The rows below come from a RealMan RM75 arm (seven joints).
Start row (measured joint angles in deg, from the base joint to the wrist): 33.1, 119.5, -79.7, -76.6, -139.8, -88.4, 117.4
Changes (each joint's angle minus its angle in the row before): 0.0, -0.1, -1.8, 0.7, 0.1, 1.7, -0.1; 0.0, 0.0, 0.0, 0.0, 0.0, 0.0, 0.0; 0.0, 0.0, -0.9, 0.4, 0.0, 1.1, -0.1; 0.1, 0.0, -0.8, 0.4, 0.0, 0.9, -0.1; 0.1, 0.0, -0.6, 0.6, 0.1, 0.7, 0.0; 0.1, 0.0, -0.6, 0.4, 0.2, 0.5, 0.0; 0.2, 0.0, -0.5, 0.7, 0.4, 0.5, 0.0; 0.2, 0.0, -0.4, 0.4, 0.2, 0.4, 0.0; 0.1, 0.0, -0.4, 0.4, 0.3, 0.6, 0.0; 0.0, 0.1, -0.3, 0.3, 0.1, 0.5, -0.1; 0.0, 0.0, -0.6, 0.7, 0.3, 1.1, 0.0; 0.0, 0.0, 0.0, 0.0, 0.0, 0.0, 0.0; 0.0, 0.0, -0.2, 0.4, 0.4, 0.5, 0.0; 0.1, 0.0, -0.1, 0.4, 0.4, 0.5, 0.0; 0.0, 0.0, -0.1, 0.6, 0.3, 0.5, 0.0; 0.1, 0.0, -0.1, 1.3, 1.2, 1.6, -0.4; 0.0, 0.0, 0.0, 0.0, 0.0, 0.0, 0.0; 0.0, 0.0, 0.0, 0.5, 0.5, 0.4, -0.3; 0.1, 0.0, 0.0, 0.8, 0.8, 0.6, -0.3
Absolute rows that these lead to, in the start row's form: 33.1, 119.4, -81.5, -75.9, -139.7, -86.7, 117.3; 33.1, 119.4, -81.5, -75.9, -139.7, -86.7, 117.3; 33.1, 119.4, -82.4, -75.5, -139.7, -85.6, 117.2; 33.2, 119.4, -83.2, -75.1, -139.7, -84.7, 117.1; 33.3, 119.4, -83.8, -74.5, -139.6, -84.0, 117.1; 33.4, 119.4, -84.4, -74.1, -139.4, -83.5, 117.1; 33.6, 119.4, -84.9, -73.4, -139.0, -83.0, 117.1; 33.8, 119.4, -85.3, -73.0, -138.8, -82.6, 117.1; 33.9, 119.4, -85.7, -72.6, -138.5, -82.0, 117.1; 33.9, 119.5, -86.0, -72.3, -138.4, -81.5, 117.0; 33.9, 119.5, -86.6, -71.6, -138.1, -80.4, 117.0; 33.9, 119.5, -86.6, -71.6, -138.1, -80.4, 117.0; 33.9, 119.5, -86.8, -71.2, -137.7, -79.9, 117.0; 34.0, 119.5, -86.9, -70.8, -137.3, -79.4, 117.0; 34.0, 119.5, -87.0, -70.2, -137.0, -78.9, 117.0; 34.1, 119.5, -87.1, -68.9, -135.8, -77.3, 116.6; 34.1, 119.5, -87.1, -68.9, -135.8, -77.3, 116.6; 34.1, 119.5, -87.1, -68.4, -135.3, -76.9, 116.3; 34.2, 119.5, -87.1, -67.6, -134.5, -76.3, 116.0
